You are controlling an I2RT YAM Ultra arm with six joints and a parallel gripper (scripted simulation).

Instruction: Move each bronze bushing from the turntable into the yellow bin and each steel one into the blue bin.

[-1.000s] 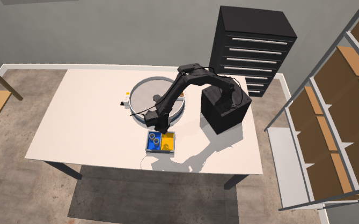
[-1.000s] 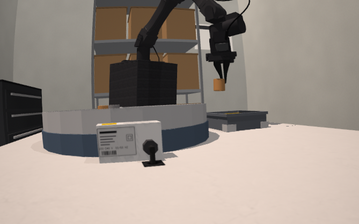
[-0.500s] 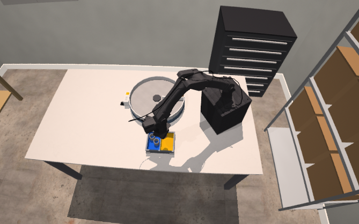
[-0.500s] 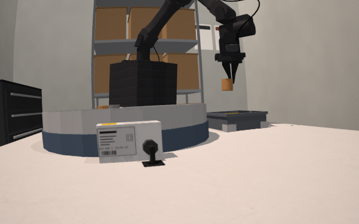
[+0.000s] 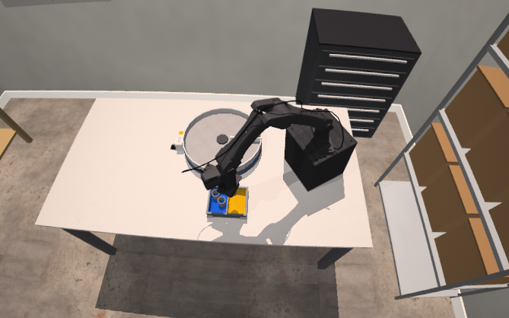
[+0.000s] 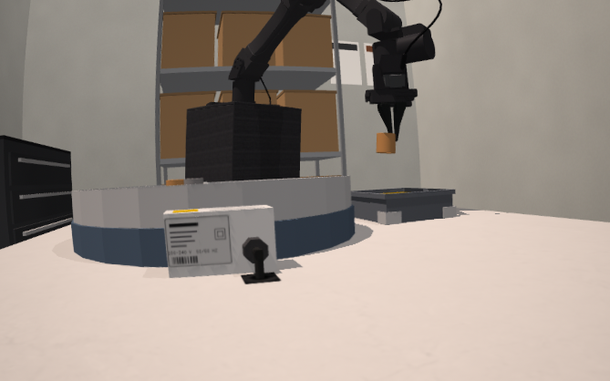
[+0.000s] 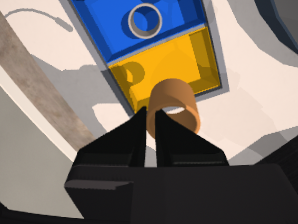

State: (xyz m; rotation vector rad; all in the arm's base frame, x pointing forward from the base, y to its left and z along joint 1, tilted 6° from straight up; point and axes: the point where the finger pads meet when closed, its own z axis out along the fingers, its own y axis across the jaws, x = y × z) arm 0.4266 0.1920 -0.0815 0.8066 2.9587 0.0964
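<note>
Right now the yellow bin is 14 cm below my hand, 2 cm behind it and 1 cm to the right of it. Also, from my hand: blue bin (14 cm below, 6 cm ahead, 2 cm to the right); round grey turntable (37 cm to the right, 10 cm below, 3 cm ahead).
</note>
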